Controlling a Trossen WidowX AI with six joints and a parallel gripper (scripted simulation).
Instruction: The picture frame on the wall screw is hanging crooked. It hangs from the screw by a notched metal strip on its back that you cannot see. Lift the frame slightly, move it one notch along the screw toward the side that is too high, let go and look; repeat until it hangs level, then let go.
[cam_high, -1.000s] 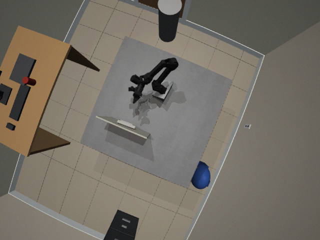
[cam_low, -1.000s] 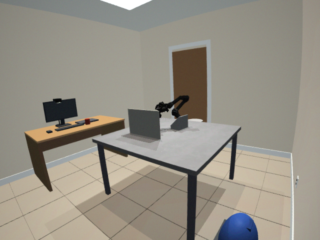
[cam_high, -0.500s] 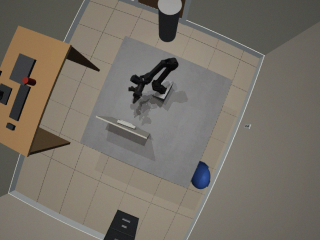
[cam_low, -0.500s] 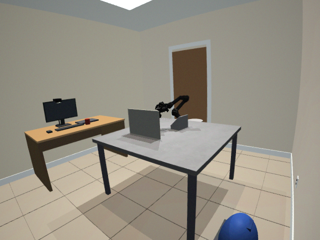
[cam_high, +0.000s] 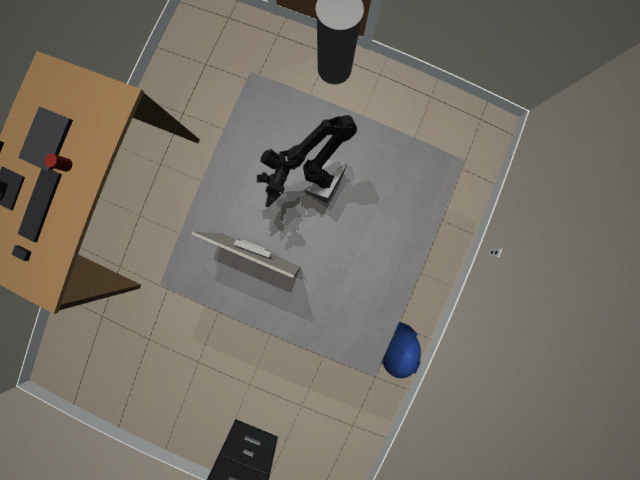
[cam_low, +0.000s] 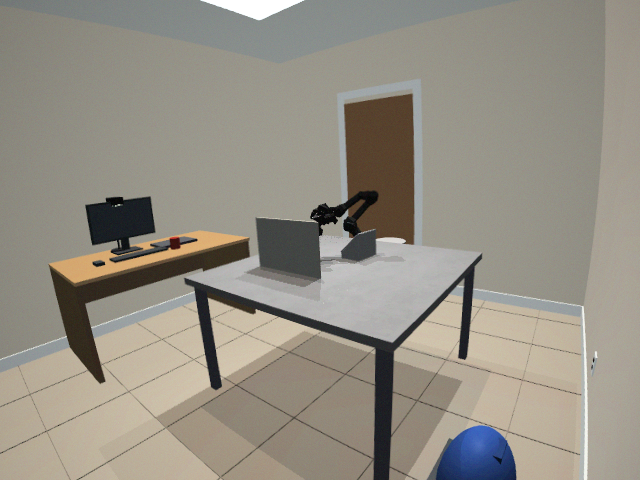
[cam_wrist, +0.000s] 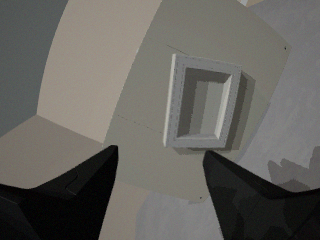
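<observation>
Right now the pale picture frame is 210 mm ahead of my gripper tip, 90 mm below it and 20 mm to the right of it. The rest, counted from my gripper tip: wall panel (220 mm ahead, 100 mm below, 10 mm to the right).
</observation>
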